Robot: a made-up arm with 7 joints. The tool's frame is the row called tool.
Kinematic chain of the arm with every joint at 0, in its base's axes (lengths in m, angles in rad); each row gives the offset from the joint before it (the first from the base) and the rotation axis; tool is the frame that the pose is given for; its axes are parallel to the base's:
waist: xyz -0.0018 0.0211 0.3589 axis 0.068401 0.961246 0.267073
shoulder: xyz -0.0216 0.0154 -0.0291 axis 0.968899 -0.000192 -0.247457
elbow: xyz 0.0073 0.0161 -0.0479 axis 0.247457 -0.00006 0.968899
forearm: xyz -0.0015 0.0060 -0.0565 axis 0.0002 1 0.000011
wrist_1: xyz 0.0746 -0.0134 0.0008 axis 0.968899 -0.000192 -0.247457
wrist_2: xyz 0.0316 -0.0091 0.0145 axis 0.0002 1 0.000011
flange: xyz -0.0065 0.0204 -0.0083 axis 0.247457 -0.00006 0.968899
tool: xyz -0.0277 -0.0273 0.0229
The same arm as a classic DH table. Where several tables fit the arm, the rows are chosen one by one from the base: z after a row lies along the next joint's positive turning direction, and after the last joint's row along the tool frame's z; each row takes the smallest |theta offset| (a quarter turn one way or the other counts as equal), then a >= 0, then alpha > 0; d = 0 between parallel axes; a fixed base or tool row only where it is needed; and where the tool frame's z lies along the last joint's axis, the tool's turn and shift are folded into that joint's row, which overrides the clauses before.
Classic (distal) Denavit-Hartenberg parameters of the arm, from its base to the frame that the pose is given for. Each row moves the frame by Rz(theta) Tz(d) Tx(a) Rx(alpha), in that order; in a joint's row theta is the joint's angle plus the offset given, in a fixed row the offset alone. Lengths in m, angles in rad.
base (fixed): theta0 -0.0710, d 0.3531, a -0.0033, alpha -1.3004
waist: theta0 -1.3111, d 0.0273, a -0.0365, alpha -1.5708
shoulder: theta0 1.2915, d 0.0052, a -0.0161, alpha 1.5708
elbow: theta0 1.5708, d -0.0997, a 0.0125, alpha -1.5708
forearm: theta0 -1.5708, d -0.0074, a 0.0192, alpha -1.5708
wrist_1: theta0 0.0000, d 0.0991, a 0.0219, alpha 1.5708
wrist_2: theta0 -1.5708, d 0.0113, a 0.0042, alpha -1.5708
flange: theta0 1.5706, d -0.1215, a 0.0273, alpha 0.2501
tool (fixed): theta0 1.5712, d 0.1313, a 0.0000, alpha 0.0000

